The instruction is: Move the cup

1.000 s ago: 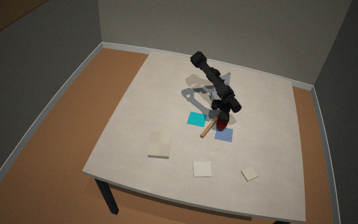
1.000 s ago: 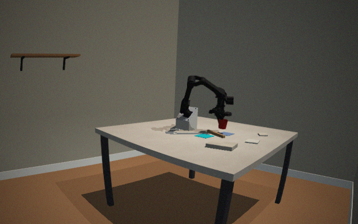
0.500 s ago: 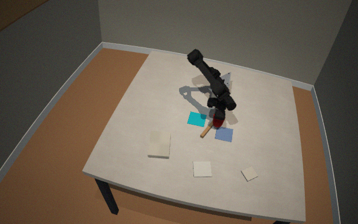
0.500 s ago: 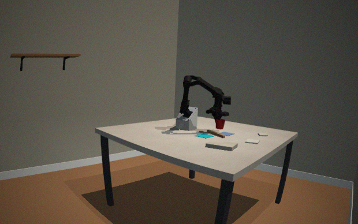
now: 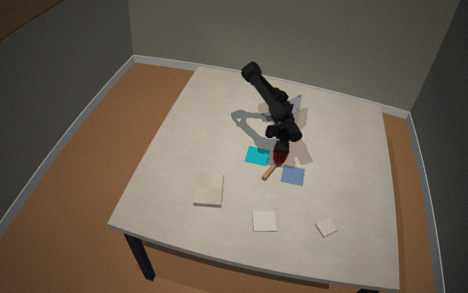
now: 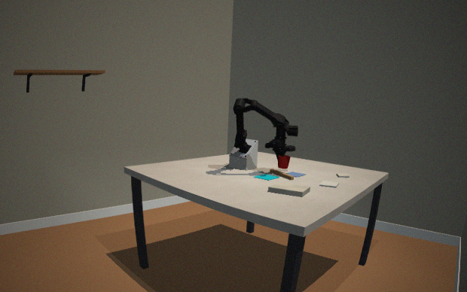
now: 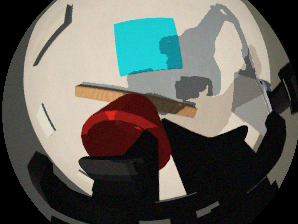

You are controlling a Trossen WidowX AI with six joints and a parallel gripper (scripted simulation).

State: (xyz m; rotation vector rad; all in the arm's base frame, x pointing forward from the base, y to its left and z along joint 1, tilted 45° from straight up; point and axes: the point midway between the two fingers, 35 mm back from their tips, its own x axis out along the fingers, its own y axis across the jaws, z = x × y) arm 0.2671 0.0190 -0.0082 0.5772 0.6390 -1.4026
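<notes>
The cyan pad lies 11 cm to the right of my gripper tip and 9 cm below it. The rest, counted from my gripper tip: red cup (3 cm ahead); pale flat block (28 cm ahead, 26 cm to the right, 7 cm below); wooden bar (8 cm below, 3 cm ahead, 1 cm to the right).
</notes>
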